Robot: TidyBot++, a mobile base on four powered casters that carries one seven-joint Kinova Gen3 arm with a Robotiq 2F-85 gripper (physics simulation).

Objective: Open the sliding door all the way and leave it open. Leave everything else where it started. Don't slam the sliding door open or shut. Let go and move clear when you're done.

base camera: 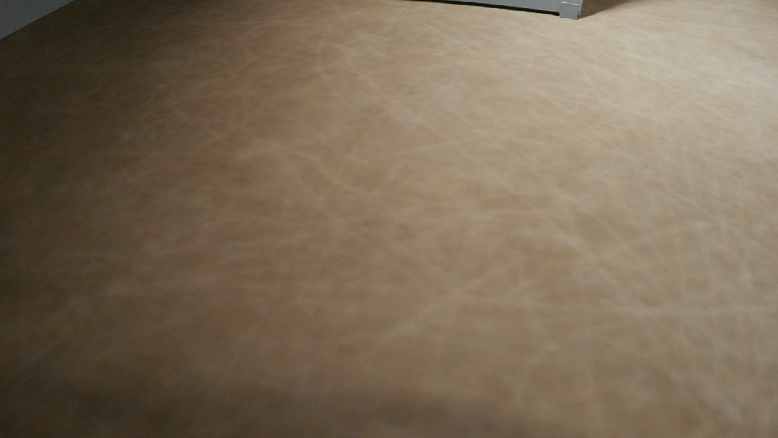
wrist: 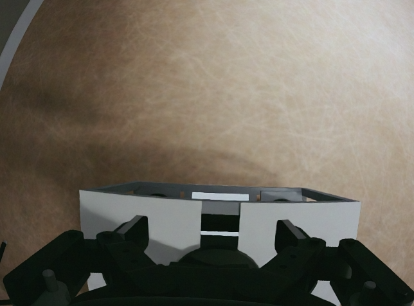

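Frame: origin at the arm's base, x left, y back, z up, level; metres.
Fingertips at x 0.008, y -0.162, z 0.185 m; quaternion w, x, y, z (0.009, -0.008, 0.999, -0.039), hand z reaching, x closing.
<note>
A point is followed by its place in that frame.
The lower edge of a white panel (base camera: 489,4) {z -0.385, x -0.252, y -1.138 m}, which looks like the bottom of the sliding door, shows at the top of the base camera view. A small pale block (base camera: 570,9) {z -0.374, x -0.427, y -1.083 m} sits at its right end. The door's handle and upper part do not show, so how far the door stands open cannot be told. My gripper (wrist: 211,233) is open and empty in the wrist view, pointing down over the robot's own white base (wrist: 142,220). No door shows between or beside its fingers.
A pale skirting board (base camera: 21,13) {z -0.362, x 1.013, y -1.281 m} (wrist: 17,42) runs along the wall at the upper left in both views. The tan floor (base camera: 381,217) {z -0.396, x 0.004, y -0.456 m} (wrist: 225,90) fills most of both views. Light falls on it at the upper right, and soft shadows lie to the left.
</note>
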